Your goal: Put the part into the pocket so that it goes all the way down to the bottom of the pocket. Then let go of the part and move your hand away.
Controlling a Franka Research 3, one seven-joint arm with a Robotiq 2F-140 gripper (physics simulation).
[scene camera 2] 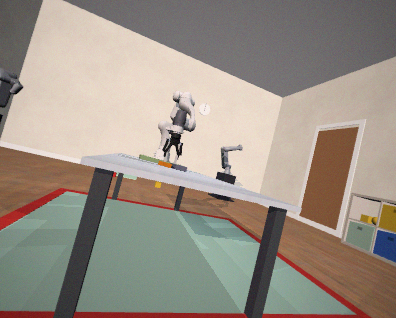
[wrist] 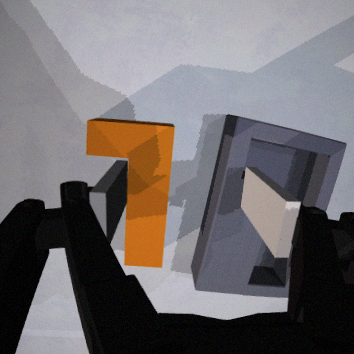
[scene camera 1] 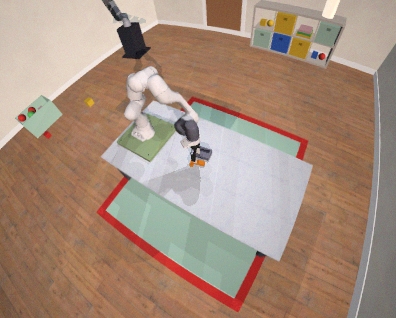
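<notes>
The orange L-shaped part [scene camera 1: 200, 163] [scene camera 2: 164, 164] [wrist: 146, 200] lies flat on the table beside the grey block [scene camera 1: 205, 153] [scene camera 2: 179, 167] [wrist: 212, 270], which holds the pocket [wrist: 277, 156]. My gripper [scene camera 1: 194, 155] [scene camera 2: 172, 153] [wrist: 185, 183] is partly open and points down, low over the table. In the wrist view, its dark left finger is right beside the part's long leg, below the short arm; I cannot tell whether they touch. Its pale right finger shows in front of the block and hides part of the pocket. The part's long leg is between the fingers, not gripped.
The arm stands on a green base plate [scene camera 1: 131, 149] on the light table [scene camera 1: 250, 200] [scene camera 2: 225, 187]. The block is close beside the part, on the right finger's side. A red-edged mat [scene camera 1: 165, 254] lies under the table. A shelf [scene camera 1: 259, 7] and another robot [scene camera 1: 132, 40] stand farther off.
</notes>
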